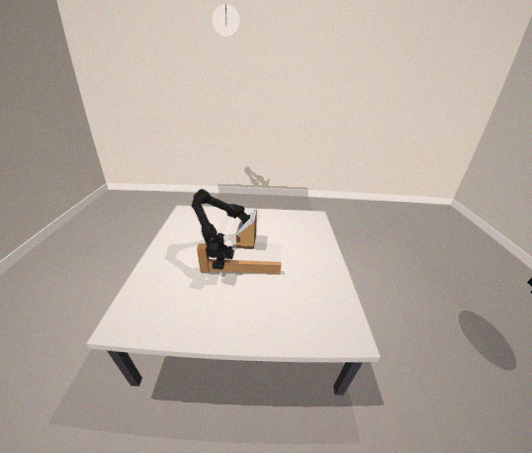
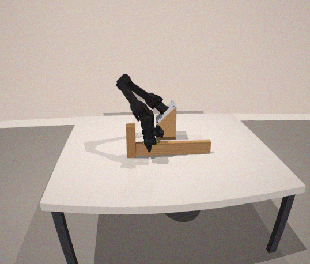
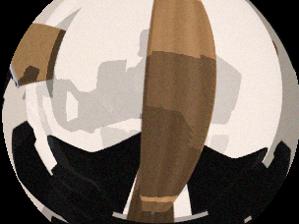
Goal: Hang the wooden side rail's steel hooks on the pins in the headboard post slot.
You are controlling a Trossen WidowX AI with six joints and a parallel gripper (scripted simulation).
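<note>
The headboard post is 10 mm behind my gripper tip, 90 mm to the right of it and 50 mm above it.
</note>
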